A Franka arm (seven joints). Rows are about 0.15 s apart.
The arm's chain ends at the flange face. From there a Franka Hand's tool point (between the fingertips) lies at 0.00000 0.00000 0.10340 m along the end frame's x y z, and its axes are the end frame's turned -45 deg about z.
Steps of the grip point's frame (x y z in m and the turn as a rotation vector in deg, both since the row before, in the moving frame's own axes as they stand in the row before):
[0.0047, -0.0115, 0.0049, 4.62, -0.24, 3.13]
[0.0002, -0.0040, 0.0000, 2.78, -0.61, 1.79]
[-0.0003, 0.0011, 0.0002, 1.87, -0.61, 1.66]
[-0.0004, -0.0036, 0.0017, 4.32, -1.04, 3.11]
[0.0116, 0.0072, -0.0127, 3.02, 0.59, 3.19]
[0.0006, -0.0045, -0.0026, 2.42, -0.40, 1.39]
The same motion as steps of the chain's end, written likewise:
[0.0012, -0.0057, 0.0052, 3.10, -3.44, 3.13]
[0.0016, -0.0001, 0.0001, 1.53, -2.40, 1.79]
[0.0037, 0.0026, 0.0003, 0.89, -1.75, 1.66]
[0.0039, 0.0021, 0.0020, 2.32, -3.79, 3.11]
[0.0163, 0.0016, -0.0126, 2.55, -1.72, 3.19]
[0.0008, -0.0010, -0.0025, 1.43, -1.99, 1.39]

